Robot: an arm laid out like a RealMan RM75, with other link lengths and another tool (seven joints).
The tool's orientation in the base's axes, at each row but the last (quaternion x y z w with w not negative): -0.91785 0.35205 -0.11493 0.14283; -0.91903 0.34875 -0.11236 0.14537; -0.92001 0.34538 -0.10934 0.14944; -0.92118 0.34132 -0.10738 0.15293; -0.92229 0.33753 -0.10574 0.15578; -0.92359 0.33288 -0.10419 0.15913; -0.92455 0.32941 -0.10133 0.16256; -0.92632 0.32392 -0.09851 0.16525; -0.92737 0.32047 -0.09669 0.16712; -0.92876 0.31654 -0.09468 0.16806; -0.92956 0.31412 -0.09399 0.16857; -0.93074 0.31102 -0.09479 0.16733; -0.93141 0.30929 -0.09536 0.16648
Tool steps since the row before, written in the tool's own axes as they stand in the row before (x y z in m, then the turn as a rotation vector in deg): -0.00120 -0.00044 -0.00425 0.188 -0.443 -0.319; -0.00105 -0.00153 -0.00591 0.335 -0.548 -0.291; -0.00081 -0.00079 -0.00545 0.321 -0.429 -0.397; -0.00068 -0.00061 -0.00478 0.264 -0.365 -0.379; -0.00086 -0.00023 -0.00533 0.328 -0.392 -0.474; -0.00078 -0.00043 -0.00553 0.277 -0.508 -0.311; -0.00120 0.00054 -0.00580 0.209 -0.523 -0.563; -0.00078 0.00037 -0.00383 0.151 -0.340 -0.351; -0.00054 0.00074 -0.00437 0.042 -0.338 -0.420; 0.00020 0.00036 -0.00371 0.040 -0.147 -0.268; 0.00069 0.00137 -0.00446 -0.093 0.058 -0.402; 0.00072 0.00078 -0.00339 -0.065 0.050 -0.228; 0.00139 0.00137 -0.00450 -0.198 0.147 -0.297
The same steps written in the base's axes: -0.00192 0.00036 0.00398 0.309 0.130 0.470; -0.00166 0.00068 0.00593 0.489 0.111 0.496; -0.00178 0.00002 0.00527 0.375 0.014 0.552; -0.00159 -0.00011 0.00460 0.299 0.009 0.507; -0.00211 -0.00042 0.00496 0.335 -0.034 0.611; -0.00199 -0.00042 0.00522 0.412 0.120 0.497; -0.00293 -0.00098 0.00508 0.295 0.116 0.731; -0.00192 -0.00071 0.00335 0.208 0.069 0.462; -0.00209 -0.00129 0.00373 0.102 0.119 0.517; -0.00109 -0.00133 0.00331 0.037 0.017 0.306; -0.00147 -0.00258 0.00366 -0.218 -0.088 0.344; -0.00081 -0.00188 0.00290 -0.143 -0.055 0.188; -0.00091 -0.00301 0.00377 -0.320 -0.065 0.206
